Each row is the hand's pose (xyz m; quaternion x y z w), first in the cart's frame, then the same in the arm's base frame.
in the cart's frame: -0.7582 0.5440 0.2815 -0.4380 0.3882 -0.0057 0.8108
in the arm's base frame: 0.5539 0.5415 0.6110 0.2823 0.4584 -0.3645 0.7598
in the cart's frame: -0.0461 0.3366 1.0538 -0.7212 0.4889 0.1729 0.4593
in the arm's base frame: 0.1066 -0.4292 0.6758 -0.0112 0.6507 -0.0144 0.7591
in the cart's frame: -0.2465 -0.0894 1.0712 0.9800 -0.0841 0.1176 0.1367
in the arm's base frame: -0.2709 -0.2262 0.4803 -0.6562 0.7074 -0.0442 0.2588
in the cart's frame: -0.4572 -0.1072 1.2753 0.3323 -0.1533 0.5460 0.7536
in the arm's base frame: -0.4662 -0.1345 0.6798 0.4037 -0.5976 -0.1229 0.6818
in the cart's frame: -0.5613 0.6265 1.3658 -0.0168 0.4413 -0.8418 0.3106
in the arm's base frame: -0.0087 -0.1448 1.2696 -0.4567 -0.6364 0.5677 0.2531
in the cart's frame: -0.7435 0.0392 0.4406 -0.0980 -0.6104 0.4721 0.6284
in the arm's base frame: 0.0864 0.4954 0.3667 -0.2074 -0.6043 -0.3270 0.6964
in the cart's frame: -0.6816 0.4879 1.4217 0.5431 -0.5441 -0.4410 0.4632
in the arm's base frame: -0.1772 -0.0537 1.2593 -0.2710 0.5453 0.7593 0.2295
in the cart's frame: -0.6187 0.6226 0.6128 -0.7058 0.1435 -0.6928 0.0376
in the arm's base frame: 0.4421 0.2576 0.8167 0.3137 -0.8108 0.4875 0.0810
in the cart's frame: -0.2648 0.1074 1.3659 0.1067 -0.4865 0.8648 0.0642
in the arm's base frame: -0.3140 -0.3637 0.8046 -0.2669 -0.7624 0.3462 0.4772
